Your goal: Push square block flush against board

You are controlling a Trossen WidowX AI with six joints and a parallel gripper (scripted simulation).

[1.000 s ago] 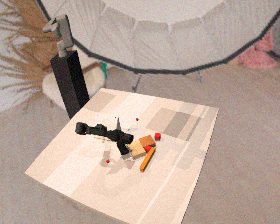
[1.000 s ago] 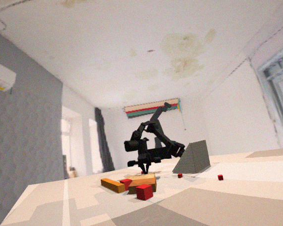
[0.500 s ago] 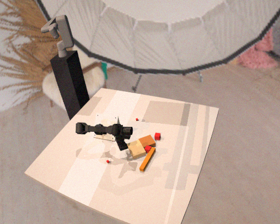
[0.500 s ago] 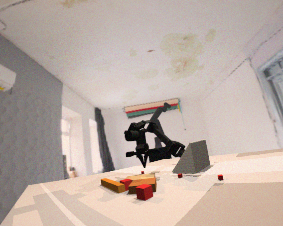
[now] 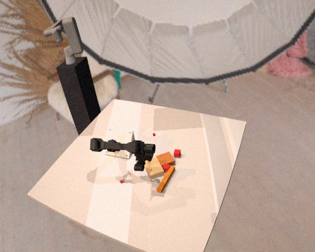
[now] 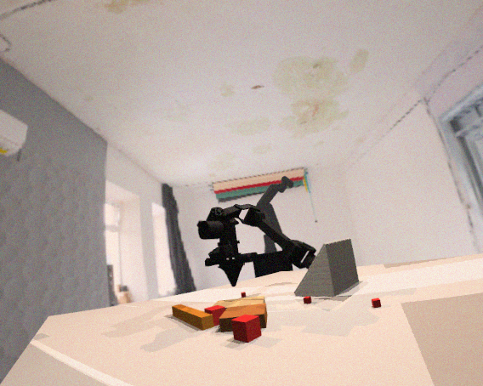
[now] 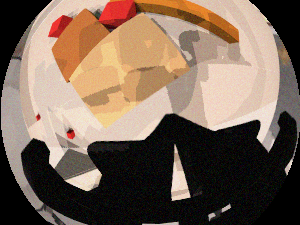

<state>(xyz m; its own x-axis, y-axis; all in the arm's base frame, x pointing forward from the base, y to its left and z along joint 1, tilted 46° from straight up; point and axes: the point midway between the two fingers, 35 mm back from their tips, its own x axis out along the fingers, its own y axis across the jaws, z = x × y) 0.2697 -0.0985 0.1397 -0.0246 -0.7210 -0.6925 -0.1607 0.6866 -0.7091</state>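
The long board is 16 cm ahead of my gripper tip, 2 cm to the right of it and 5 cm below it. Also, from my gripper tip: cream flat block: 4 cm ahead, 6 cm to the left, 5 cm below; flat orange square block: 11 cm ahead, 15 cm to the left, 5 cm below.
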